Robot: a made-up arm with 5 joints. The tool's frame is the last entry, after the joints.
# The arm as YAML. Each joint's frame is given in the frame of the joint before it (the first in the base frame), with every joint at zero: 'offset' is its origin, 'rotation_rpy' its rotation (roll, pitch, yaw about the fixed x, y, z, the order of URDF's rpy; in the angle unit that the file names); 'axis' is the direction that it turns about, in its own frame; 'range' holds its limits. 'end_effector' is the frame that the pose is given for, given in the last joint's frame.
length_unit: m
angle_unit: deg
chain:
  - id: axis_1
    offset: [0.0, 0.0, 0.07]
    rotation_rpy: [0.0, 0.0, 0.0]
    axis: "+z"
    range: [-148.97, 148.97]
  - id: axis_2
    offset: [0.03, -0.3, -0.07]
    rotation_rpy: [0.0, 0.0, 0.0]
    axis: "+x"
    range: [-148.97, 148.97]
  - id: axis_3
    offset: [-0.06, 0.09, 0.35]
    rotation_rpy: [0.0, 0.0, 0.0]
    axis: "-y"
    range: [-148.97, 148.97]
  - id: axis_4
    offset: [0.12, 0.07, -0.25]
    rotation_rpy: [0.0, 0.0, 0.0]
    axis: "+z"
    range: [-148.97, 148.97]
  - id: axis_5
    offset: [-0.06, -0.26, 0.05]
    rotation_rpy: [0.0, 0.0, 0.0]
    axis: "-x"
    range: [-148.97, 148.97]
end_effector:
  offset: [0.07, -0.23, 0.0]
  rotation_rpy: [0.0, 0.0, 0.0]
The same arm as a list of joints. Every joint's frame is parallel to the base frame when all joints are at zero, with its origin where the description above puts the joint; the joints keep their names.
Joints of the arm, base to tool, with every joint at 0 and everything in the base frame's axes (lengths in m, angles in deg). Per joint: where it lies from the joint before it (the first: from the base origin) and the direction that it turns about. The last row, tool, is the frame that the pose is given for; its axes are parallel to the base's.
axis_1: offset 0 0 0.07 axis +z
axis_2: offset 0.03 -0.3 -0.07 axis +x
axis_3: offset -0.06 0.09 0.35 axis -y
axis_4: offset 0.12 0.07 -0.25 axis +z
axis_5: offset -0.06 -0.26 0.05 axis -x
tool: offset 0.07 -0.23 0
Joint limits (deg, base to tool): -148.97..148.97 -148.97..148.97 -148.97..148.97 -148.97..148.97 -148.97..148.97

